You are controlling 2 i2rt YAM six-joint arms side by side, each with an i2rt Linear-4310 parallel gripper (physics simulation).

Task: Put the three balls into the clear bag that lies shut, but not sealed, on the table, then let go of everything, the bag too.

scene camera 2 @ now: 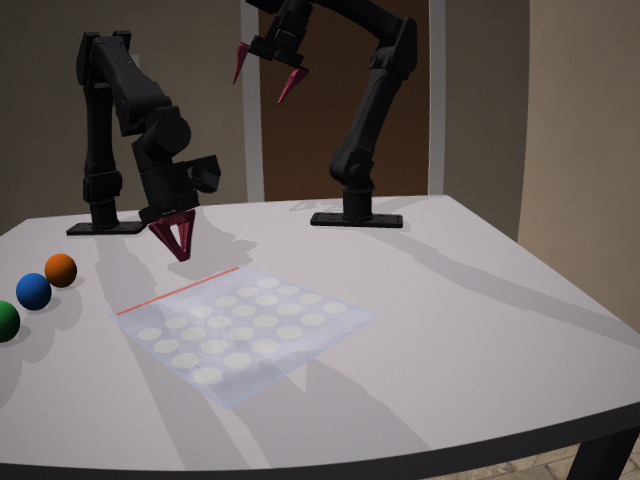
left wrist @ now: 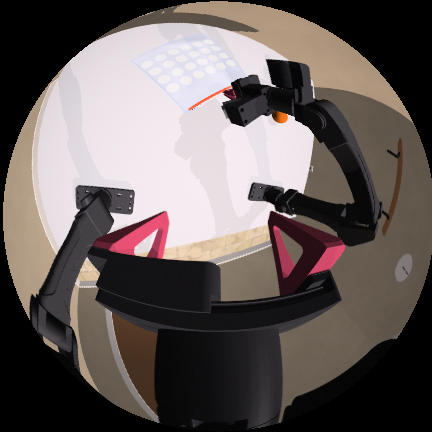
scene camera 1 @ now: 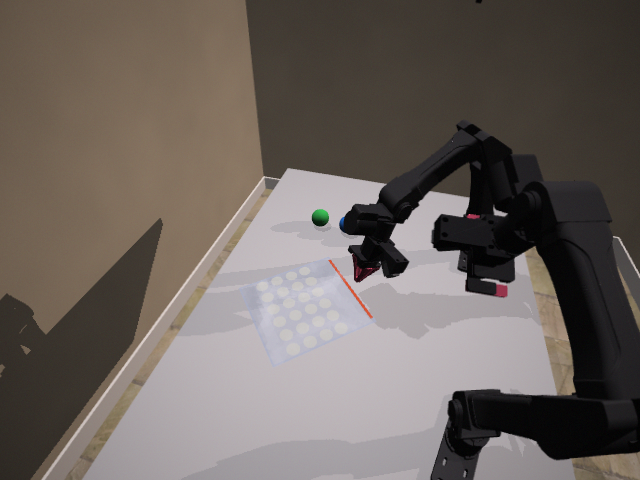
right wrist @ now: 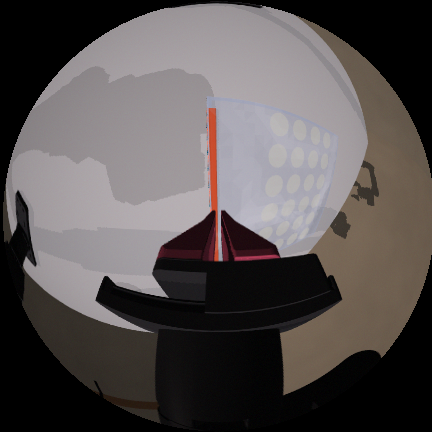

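Observation:
The clear bag [scene camera 1: 305, 310] [scene camera 2: 227, 333] [left wrist: 187, 65] [right wrist: 245, 155] lies flat on the table, with an orange-red strip [scene camera 1: 351, 289] [scene camera 2: 178, 290] [left wrist: 210, 98] [right wrist: 213, 155] along one edge. The green ball [scene camera 1: 320, 217] [scene camera 2: 6, 321], blue ball [scene camera 1: 342, 223] [scene camera 2: 33, 291] and orange ball [scene camera 2: 61, 270] [left wrist: 280, 117] stand in a row beside it; the arm hides the orange one in scene camera 1. My right gripper [scene camera 1: 357, 280] [scene camera 2: 183, 259] [left wrist: 224, 92] [right wrist: 217, 215] is shut and empty, pointing down close above the strip edge. My left gripper [scene camera 1: 486, 253] [scene camera 2: 256, 93] [left wrist: 217, 216] is open and empty, high above the table.
The left arm's base [scene camera 2: 356, 221] and the right arm's base [scene camera 2: 105, 228] stand along the table's far side in scene camera 2. The table's near edge [scene camera 2: 361, 462] runs along the bottom there. Arm shadows cross the table and the bag.

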